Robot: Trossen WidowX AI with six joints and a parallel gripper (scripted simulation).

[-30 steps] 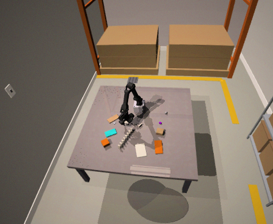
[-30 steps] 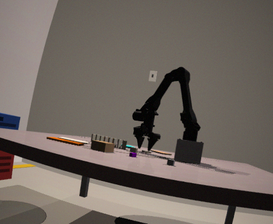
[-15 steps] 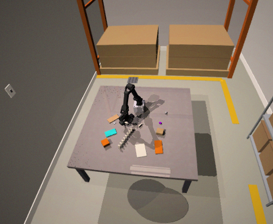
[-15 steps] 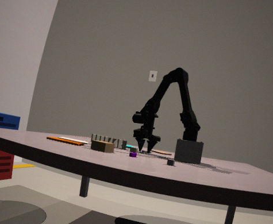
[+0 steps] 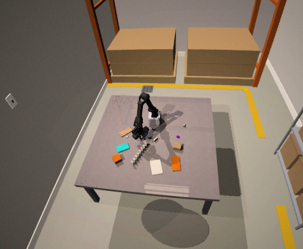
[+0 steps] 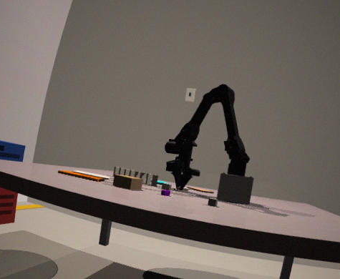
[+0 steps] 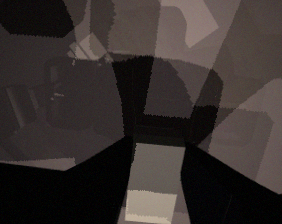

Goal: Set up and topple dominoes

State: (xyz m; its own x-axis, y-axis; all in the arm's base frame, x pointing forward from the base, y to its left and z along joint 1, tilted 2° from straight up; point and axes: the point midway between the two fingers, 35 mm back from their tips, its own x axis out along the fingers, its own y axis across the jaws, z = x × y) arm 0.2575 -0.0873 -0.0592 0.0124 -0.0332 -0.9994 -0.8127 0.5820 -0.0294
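Right now my gripper tip is 50 mm past the tan card and 200 mm to the left of it. Also, from my gripper tip: orange block 310 mm ahead, 160 mm to the right, 20 mm above; small purple piece 80 mm behind, 370 mm to the left, 10 mm above; cyan block 160 mm ahead, 160 mm to the right.
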